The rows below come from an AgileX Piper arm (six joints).
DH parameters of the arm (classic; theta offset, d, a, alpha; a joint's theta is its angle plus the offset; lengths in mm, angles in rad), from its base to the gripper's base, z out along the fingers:
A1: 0 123 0 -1.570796
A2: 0.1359 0 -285 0
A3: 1.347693 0 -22 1.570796
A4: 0 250.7 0 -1.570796
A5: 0 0 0 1.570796
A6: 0 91 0 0
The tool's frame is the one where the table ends.
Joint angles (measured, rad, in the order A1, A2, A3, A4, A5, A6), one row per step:
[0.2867 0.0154 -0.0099 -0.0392 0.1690 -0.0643]
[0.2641 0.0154 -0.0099 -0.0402 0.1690 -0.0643]
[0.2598 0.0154 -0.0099 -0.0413 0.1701 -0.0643]
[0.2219 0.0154 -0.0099 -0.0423 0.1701 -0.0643]
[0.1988 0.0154 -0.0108 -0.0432 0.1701 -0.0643]
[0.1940 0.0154 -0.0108 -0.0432 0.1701 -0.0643]
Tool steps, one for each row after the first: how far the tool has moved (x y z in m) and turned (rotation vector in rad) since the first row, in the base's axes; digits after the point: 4 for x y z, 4 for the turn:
[0.0003 -0.0013 0.0000 -0.0010 -0.0003 -0.0227]
[0.0004 -0.0015 -0.0001 -0.0023 0.0005 -0.0271]
[0.0009 -0.0036 -0.0001 -0.0033 0.0003 -0.0651]
[0.0011 -0.0049 0.0002 -0.0039 -0.0008 -0.0883]
[0.0012 -0.0052 0.0002 -0.0039 -0.0008 -0.0931]

